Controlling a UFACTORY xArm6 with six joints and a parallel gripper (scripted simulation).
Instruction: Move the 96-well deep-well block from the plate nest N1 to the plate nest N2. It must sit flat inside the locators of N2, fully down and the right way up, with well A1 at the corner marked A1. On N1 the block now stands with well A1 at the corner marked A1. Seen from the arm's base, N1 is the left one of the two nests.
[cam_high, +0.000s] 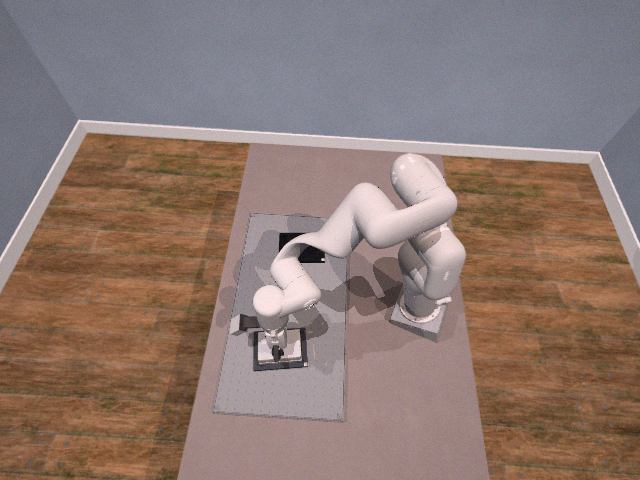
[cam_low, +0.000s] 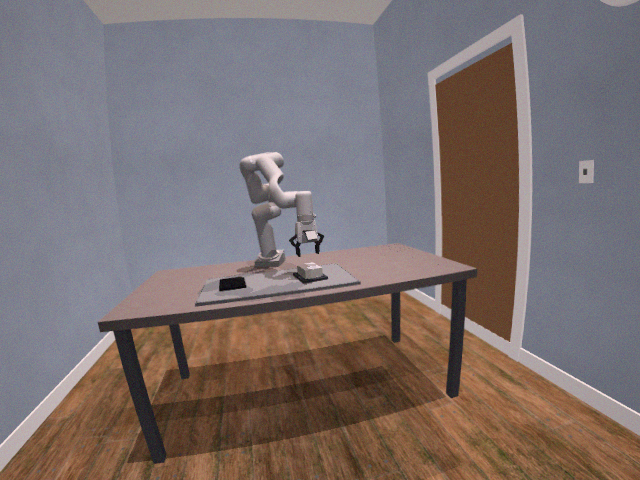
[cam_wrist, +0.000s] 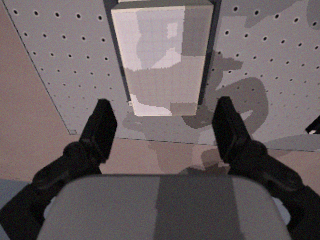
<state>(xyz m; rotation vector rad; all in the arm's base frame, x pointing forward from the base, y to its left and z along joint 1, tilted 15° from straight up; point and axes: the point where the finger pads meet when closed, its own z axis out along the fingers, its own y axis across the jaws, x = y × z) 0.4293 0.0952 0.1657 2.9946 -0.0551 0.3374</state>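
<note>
Right now my hand is 80 mm above the white deep-well block. Round my hand: black plate nest N2: 110 mm behind, 350 mm to the right, 110 mm below; dark plate nest N1: 110 mm below.
</note>
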